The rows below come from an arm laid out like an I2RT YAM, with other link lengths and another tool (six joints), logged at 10 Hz.
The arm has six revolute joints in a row. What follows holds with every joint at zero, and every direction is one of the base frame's. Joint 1 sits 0.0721 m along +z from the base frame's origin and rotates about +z. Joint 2 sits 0.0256 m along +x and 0.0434 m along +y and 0.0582 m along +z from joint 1 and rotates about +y. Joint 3 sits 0.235 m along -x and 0.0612 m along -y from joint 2 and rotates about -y. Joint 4 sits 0.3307 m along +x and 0.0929 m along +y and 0.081 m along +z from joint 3 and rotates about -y. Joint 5 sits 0.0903 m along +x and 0.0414 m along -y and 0.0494 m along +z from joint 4 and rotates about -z. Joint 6 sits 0.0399 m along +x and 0.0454 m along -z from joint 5 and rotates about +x. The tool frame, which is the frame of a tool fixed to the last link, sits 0.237 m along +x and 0.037 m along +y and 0.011 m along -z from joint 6; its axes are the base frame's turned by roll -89.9, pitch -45.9 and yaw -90.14 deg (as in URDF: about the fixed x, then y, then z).
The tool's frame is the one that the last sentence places.
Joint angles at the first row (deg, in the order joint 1, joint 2, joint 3, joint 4, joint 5, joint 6):
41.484, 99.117, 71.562, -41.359, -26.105, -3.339
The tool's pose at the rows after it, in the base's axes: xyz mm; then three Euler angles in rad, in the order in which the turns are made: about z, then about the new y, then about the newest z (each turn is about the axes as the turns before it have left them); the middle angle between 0 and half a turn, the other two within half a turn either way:
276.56 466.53 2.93 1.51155 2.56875 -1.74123
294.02 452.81 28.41 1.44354 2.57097 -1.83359
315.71 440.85 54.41 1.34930 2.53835 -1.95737
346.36 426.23 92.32 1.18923 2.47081 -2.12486
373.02 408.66 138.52 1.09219 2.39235 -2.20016
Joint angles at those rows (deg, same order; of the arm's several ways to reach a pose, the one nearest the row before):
40.498, 96.399, 73.448, -43.038, -23.054, -5.034
38.596, 94.719, 76.273, -46.898, -22.143, -8.400
36.284, 92.037, 77.086, -47.676, -21.915, -11.903
33.714, 87.007, 76.410, -46.286, -20.622, -14.106
30.210, 82.948, 77.561, -46.549, -21.432, -15.089

